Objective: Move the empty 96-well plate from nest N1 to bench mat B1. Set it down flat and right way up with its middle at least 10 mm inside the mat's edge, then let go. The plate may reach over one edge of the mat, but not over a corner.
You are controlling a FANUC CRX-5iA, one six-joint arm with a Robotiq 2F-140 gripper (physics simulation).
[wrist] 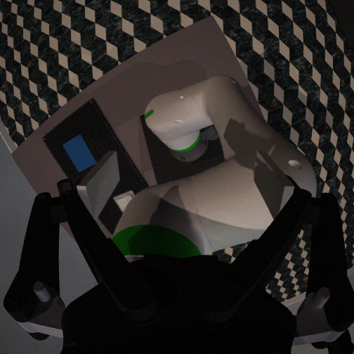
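The pale 96-well plate (pixel 124 201) is small and far below in the wrist view, on the dark board, and the arm's own body covers part of it. The outline of nest N1 cannot be told apart from it. A blue rectangle (pixel 80 153), which looks like bench mat B1, lies flat on the same board, up and left of the plate. My gripper (pixel 186 164) is wide open and empty, high above the table. Its left finger stands in the view between the blue mat and the plate; its right finger shows over the arm.
The dark board (pixel 96 114) lies on the brownish table (pixel 200 42). The white arm (pixel 235 125) fills the middle and right of the view, and its base stands on a dark square plate (pixel 162 169). Patterned floor (pixel 295 30) surrounds the table's upper and right edges.
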